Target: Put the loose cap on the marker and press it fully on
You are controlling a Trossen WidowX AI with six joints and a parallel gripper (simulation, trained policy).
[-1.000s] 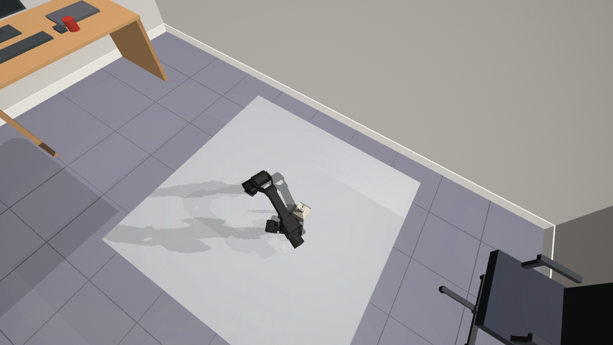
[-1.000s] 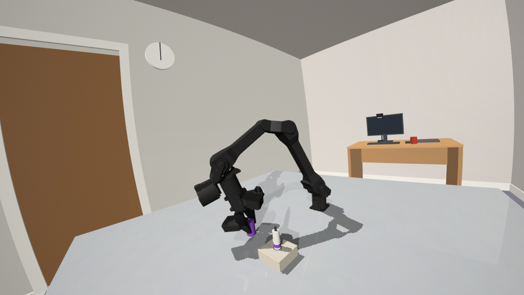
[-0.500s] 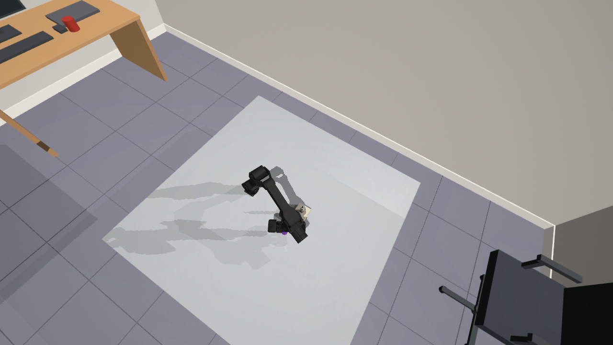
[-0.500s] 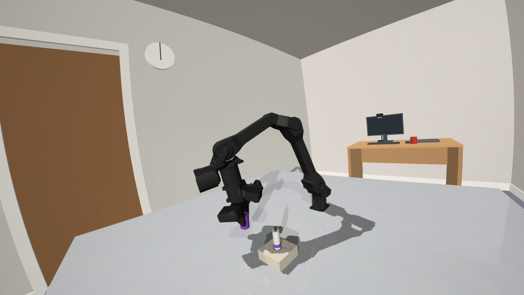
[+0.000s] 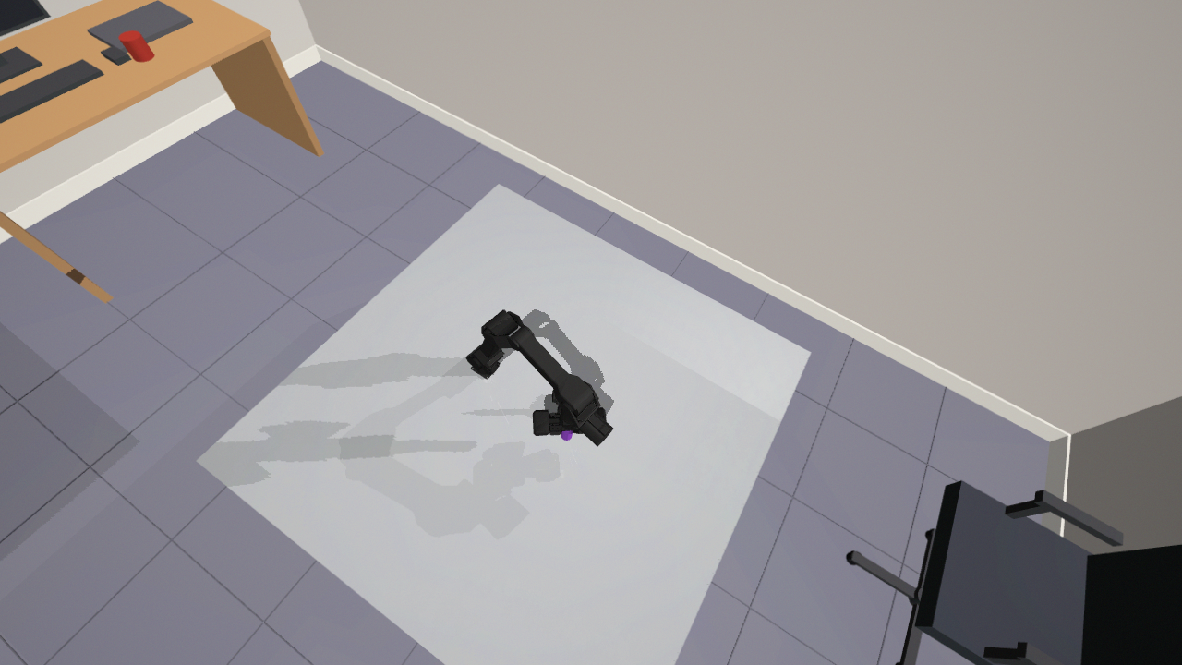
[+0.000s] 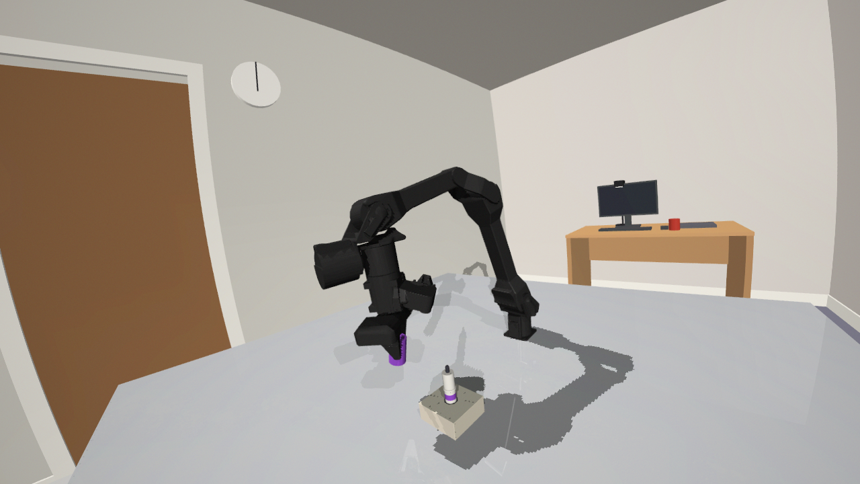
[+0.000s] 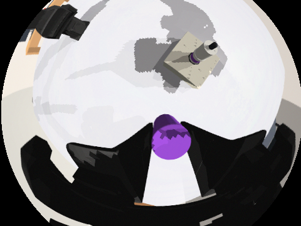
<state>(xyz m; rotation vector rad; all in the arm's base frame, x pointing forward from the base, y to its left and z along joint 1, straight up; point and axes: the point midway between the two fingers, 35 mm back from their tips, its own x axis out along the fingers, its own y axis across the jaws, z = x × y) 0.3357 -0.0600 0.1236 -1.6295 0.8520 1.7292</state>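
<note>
Right now the white marker is 10 mm behind my gripper tip, 100 mm to the left of it and 20 mm below it. Round my gripper tip: purple cap: 10 mm above; beige holder block: 10 mm behind, 100 mm to the left, 70 mm below.
</note>
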